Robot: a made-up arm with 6 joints. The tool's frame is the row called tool. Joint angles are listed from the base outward.
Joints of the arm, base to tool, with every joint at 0 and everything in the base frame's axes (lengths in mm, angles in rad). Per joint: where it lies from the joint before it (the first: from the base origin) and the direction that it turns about. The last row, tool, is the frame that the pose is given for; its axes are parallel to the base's.
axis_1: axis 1 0 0 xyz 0.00 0.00 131.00
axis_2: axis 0 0 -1 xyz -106.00 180.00 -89.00
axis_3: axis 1 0 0 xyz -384.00 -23.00 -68.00
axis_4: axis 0 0 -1 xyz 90.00 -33.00 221.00
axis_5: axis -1 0 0 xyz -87.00 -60.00 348.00
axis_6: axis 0 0 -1 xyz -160.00 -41.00 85.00
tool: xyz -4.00 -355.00 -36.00
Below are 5 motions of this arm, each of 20 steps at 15 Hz.
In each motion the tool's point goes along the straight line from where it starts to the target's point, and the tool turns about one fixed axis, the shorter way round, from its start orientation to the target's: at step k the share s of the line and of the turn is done. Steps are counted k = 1, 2, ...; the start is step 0. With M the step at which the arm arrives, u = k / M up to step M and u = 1 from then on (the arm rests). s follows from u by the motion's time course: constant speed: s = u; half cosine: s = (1 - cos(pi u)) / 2; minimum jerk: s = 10 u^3 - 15 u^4 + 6 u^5.
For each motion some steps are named. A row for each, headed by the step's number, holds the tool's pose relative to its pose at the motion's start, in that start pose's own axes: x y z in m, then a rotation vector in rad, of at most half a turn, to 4 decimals.
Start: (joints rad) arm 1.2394 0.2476 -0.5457 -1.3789 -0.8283 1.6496
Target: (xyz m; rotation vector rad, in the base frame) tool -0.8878 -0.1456 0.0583 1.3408 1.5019 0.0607
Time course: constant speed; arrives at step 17
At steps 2, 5, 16, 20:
2: 0.0205 0.0061 -0.0817 0.0515 0.0646 0.0270
5: 0.0512 0.0152 -0.2042 0.1288 0.1615 0.0675
16: 0.1637 0.0487 -0.6536 0.4123 0.5167 0.2160
20: 0.1740 0.0517 -0.6944 0.4380 0.5490 0.2295

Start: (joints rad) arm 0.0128 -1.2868 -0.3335 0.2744 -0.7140 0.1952
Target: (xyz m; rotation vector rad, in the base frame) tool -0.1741 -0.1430 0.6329 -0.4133 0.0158 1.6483
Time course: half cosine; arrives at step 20
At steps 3, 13, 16, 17, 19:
3: 0.0148 0.0213 0.0040 -0.0389 0.0195 0.0423
13: 0.1971 0.2839 0.0540 -0.5194 0.2606 0.5638
16: 0.2452 0.3532 0.0672 -0.6462 0.3242 0.7014
17: 0.2563 0.3692 0.0702 -0.6755 0.3389 0.7332
19: 0.2694 0.3881 0.0738 -0.7100 0.3562 0.7707

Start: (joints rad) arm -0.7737 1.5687 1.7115 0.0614 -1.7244 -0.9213
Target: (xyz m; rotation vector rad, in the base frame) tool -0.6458 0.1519 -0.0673 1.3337 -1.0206 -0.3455
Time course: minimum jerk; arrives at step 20
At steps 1, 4, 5, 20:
1: 0.0003 -0.0001 -0.0004 -0.0015 0.0008 -0.0016
4: 0.0127 -0.0033 -0.0193 -0.0744 0.0417 -0.0816
5: 0.0227 -0.0059 -0.0345 -0.1330 0.0746 -0.1458
20: 0.2188 -0.0574 -0.3331 -1.2845 0.7208 -1.4081

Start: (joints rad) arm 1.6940 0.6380 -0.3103 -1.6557 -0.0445 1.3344
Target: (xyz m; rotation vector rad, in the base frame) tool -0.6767 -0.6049 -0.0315 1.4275 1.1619 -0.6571
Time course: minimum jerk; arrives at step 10
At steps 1, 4, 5, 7, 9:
1: -0.0023 -0.0005 -0.0004 0.0021 0.0019 -0.0070
4: -0.0845 -0.0169 -0.0145 0.0789 0.0704 -0.2592
5: -0.1330 -0.0267 -0.0228 0.1243 0.1110 -0.4083
7: -0.2227 -0.0447 -0.0382 0.2080 0.1857 -0.6834
9: -0.2638 -0.0529 -0.0453 0.2464 0.2200 -0.8096

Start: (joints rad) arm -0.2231 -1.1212 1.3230 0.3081 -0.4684 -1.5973
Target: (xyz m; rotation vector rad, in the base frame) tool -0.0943 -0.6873 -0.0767 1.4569 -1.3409 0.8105
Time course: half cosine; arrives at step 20
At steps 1, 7, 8, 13, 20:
1: -0.0022 0.0028 -0.0011 -0.0058 -0.0036 0.0027
7: -0.0957 0.1227 -0.0473 -0.2577 -0.1576 0.1181
8: -0.1211 0.1553 -0.0599 -0.3261 -0.1994 0.1495
13: -0.2548 0.3268 -0.1261 -0.6862 -0.4196 0.3146
20: -0.3505 0.4495 -0.1734 -0.9439 -0.5772 0.4327

